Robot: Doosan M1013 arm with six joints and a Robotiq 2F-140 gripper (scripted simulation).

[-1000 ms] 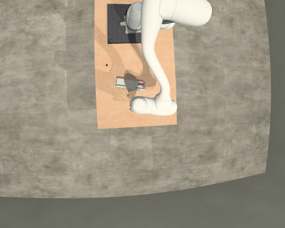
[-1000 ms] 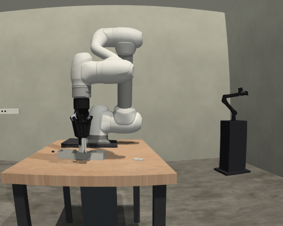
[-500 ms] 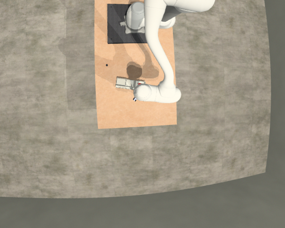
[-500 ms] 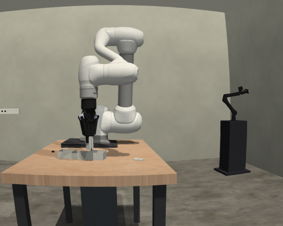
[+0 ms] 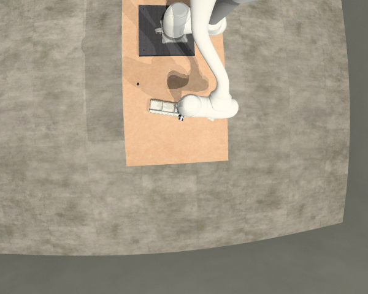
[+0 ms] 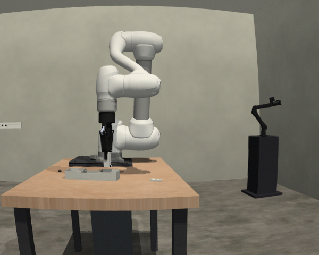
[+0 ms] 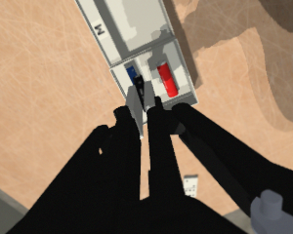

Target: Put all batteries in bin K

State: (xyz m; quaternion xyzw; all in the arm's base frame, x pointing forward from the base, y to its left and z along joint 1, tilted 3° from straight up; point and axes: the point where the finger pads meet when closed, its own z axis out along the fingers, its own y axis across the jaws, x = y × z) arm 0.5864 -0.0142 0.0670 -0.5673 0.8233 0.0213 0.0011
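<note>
Right now my hand is 80 mm above the red battery, 30 mm past it and 10 mm to the right of it. From my hand the other things lie so: grey bin row: 80 mm below, 70 mm to the right, 30 mm behind; black battery: 30 mm below; blue battery: 80 mm below, 10 mm to the right, 10 mm ahead.
</note>
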